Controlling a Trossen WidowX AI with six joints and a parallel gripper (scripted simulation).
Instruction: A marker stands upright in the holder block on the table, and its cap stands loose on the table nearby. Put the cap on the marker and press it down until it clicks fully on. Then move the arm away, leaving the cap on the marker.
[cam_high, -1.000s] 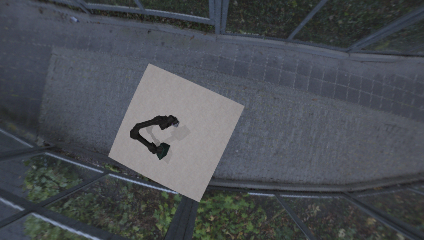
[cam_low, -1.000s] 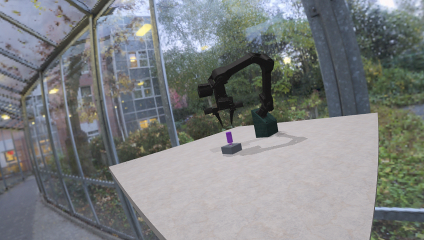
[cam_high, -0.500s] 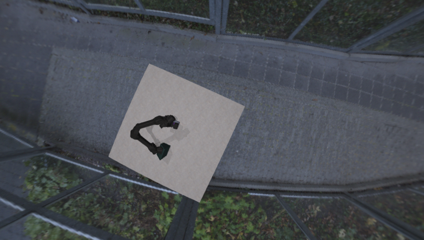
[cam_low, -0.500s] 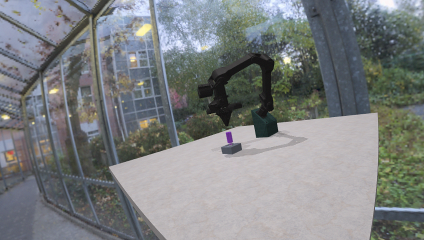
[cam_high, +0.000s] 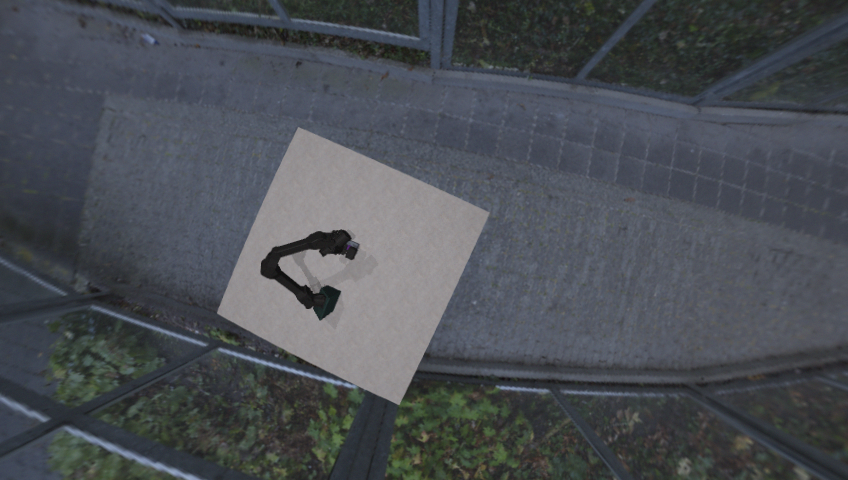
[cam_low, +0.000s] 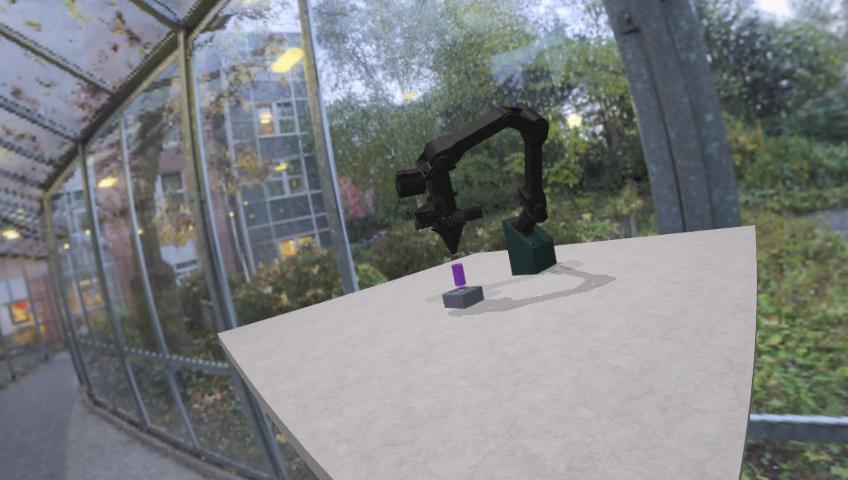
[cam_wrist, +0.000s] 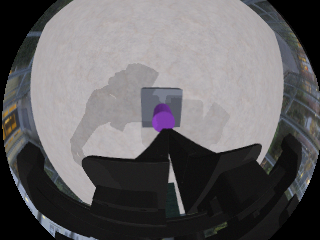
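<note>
Right now the purple cap is 5 cm below my gripper tip. The rest, counted from my gripper tip: block (11 cm below).
</note>
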